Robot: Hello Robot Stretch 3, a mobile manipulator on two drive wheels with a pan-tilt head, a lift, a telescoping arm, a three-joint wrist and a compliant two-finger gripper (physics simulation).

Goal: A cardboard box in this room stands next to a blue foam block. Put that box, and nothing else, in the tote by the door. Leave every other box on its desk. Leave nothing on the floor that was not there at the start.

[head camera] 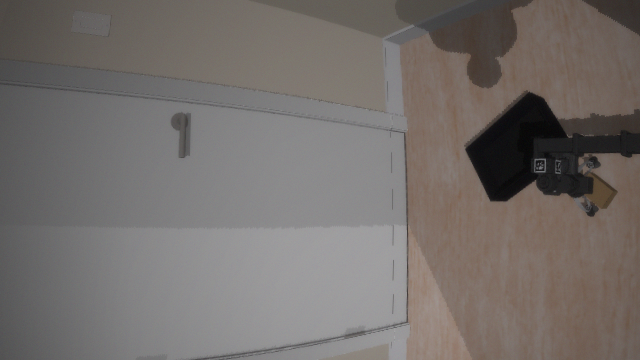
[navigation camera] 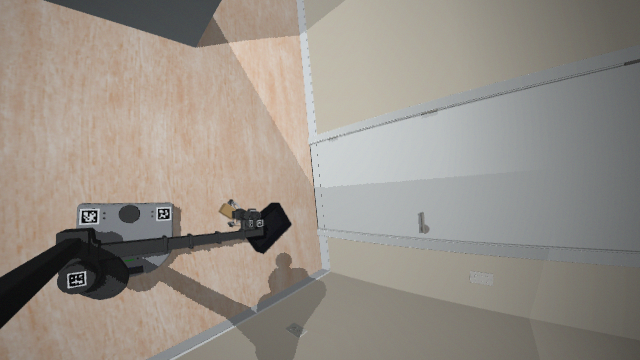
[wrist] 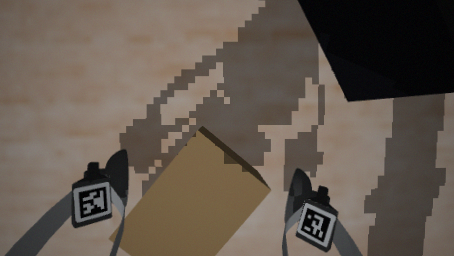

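Seen in the pictures: gripper, between the fingertips: [head camera: 594, 186] [navigation camera: 229, 212]; robot's base, origin of its link: [navigation camera: 129, 213].
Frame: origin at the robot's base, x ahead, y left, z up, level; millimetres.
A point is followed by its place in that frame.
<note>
A tan cardboard box [head camera: 605, 191] @(x -9, y -461, z 51 mm) [navigation camera: 226, 210] @(x -4, y -472, z 50 mm) [wrist: 185, 210] lies flat on the floor beside the black tote, outside it. My gripper [head camera: 592, 185] @(x -22, y -507, z 14 mm) [navigation camera: 231, 213] @(x -22, y -507, z 14 mm) [wrist: 210, 178] @(x -22, y -507, z 14 mm) is open, pointing down, with its fingers spread on either side of the box. In the wrist view the box is turned at an angle between the fingers, and its near end is cut off by the frame edge. The black tote [head camera: 500, 165] @(x -83, y -857, z 3 mm) [navigation camera: 274, 225] @(x -136, y -851, z 4 mm) [wrist: 395, 45] stands on the floor near the door, partly under my wrist and arm in the head view. The blue foam block does not show.
The closed white door [head camera: 250, 175] @(x -7, y -1297, z 687 mm) [navigation camera: 450, 170] @(x 191, y -1277, z 1094 mm) is beyond the tote. My arm [head camera: 602, 144] @(x -103, y -366, z 365 mm) [navigation camera: 200, 239] @(x -100, y -239, z 367 mm) reaches from the base [navigation camera: 112, 222] @(x -28, y 57, z 160 mm) over the tote's edge. A dark grey panel [navigation camera: 150, 15] @(x 983, y 21, z 139 mm) stands at the top left of the navigation view. Walls meet in a corner near the tote.
</note>
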